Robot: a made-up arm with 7 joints.
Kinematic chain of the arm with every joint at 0, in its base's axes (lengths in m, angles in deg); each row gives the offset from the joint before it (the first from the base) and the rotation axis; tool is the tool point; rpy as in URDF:
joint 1: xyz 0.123 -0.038 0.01 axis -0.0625 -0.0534 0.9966
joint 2: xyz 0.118 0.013 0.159 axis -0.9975 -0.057 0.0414
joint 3: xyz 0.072 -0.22 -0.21 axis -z
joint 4: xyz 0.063 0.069 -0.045 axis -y
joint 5: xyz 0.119 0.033 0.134 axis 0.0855 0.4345 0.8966
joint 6: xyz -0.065 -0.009 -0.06 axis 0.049 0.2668 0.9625
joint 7: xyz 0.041 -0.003 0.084 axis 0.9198 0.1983 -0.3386
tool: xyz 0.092 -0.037 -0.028 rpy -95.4 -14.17 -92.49
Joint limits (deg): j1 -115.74..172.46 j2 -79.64..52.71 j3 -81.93..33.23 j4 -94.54..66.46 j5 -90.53..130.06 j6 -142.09..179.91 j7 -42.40..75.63
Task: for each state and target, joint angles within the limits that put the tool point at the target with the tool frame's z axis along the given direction. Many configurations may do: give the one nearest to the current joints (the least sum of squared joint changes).
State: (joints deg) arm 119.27 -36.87 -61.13 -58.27 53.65 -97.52 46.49
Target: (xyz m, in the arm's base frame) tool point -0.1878 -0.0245 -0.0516 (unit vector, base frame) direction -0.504 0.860 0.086
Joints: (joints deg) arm 138.57 -51.52 -81.93 -92.86 33.58 -137.16 33.70
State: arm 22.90 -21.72 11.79 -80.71 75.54 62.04 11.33
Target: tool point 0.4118 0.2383 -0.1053 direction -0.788 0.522 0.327
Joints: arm 38.51 -20.25 8.18 -55.13 56.69 52.96 6.51
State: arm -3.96 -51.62 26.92 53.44 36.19 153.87 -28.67
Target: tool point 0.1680 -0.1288 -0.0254 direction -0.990 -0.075 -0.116
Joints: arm -17.98 -37.18 31.74 46.25 66.28 178.46 -31.99
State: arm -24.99 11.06 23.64 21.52 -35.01 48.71 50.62
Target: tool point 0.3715 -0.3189 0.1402 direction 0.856 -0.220 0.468
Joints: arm -32.64 9.75 18.07 49.09 -29.34 61.07 5.78
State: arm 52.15 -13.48 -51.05 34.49 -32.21 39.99 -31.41
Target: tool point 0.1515 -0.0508 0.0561 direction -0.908 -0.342 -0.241
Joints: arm 51.78 -5.73 -60.92 44.93 10.93 85.37 -24.20
